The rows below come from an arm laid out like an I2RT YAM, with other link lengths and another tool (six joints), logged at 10 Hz.
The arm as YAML. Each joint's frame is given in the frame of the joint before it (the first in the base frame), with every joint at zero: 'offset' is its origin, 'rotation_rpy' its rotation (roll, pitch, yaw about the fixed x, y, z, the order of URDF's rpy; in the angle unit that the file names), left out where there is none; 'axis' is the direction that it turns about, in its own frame. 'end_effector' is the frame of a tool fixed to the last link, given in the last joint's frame.
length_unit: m
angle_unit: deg
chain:
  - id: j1
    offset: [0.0, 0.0, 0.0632]
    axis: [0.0, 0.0, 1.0]
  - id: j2
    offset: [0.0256, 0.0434, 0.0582]
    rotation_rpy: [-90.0, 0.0, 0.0]
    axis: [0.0, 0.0, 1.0]
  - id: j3
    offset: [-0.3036, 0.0, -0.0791]
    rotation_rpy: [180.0, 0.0, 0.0]
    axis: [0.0, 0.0, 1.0]
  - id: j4
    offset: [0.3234, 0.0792, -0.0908]
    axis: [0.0, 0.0, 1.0]
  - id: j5
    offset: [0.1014, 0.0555, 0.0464]
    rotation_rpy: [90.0, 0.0, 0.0]
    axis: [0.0, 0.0, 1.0]
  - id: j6
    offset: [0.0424, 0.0, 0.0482]
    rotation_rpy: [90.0, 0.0, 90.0]
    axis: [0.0, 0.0, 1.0]
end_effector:
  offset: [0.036, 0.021, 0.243]
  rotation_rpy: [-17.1, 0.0, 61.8]
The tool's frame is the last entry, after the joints.
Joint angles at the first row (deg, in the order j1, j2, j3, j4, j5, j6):
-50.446, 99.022, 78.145, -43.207, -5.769, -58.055
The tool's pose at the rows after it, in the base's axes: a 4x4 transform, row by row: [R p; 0 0 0 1], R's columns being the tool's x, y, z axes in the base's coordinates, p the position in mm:
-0.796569 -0.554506 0.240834 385.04; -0.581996 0.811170 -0.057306 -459.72; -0.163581 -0.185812 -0.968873 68.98; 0 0 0 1
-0.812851 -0.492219 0.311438 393.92; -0.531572 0.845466 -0.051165 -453.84; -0.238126 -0.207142 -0.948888 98.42; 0 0 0 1
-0.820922 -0.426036 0.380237 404.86; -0.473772 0.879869 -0.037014 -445.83; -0.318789 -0.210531 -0.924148 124.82; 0 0 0 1
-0.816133 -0.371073 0.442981 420.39; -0.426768 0.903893 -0.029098 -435.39; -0.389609 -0.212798 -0.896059 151.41; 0 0 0 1
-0.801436 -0.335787 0.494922 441.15; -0.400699 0.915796 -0.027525 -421.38; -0.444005 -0.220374 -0.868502 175.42; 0 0 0 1
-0.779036 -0.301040 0.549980 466.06; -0.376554 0.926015 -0.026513 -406.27; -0.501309 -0.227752 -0.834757 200.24; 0 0 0 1
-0.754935 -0.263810 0.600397 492.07; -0.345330 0.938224 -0.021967 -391.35; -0.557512 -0.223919 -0.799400 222.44; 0 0 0 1
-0.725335 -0.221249 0.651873 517.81; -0.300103 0.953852 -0.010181 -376.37; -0.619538 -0.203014 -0.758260 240.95; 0 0 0 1
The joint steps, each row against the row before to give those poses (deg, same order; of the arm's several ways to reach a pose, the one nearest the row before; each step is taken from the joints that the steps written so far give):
-0.002, -2.617, 0.325, -0.185, -0.918, 3.714
0.218, -2.077, 1.544, -1.129, -1.924, 5.166
0.470, -1.358, 2.014, -1.206, -1.937, 5.801
1.234, -1.111, 2.065, -0.702, -1.255, 5.588
2.243, -0.908, 1.612, 0.177, -0.259, 4.882
2.663, -0.515, 1.785, 0.844, 0.042, 5.191
2.775, 0.298, 2.308, 0.877, 0.397, 5.489
2.513, 0.680, 2.150, 1.260, 0.137, 6.055

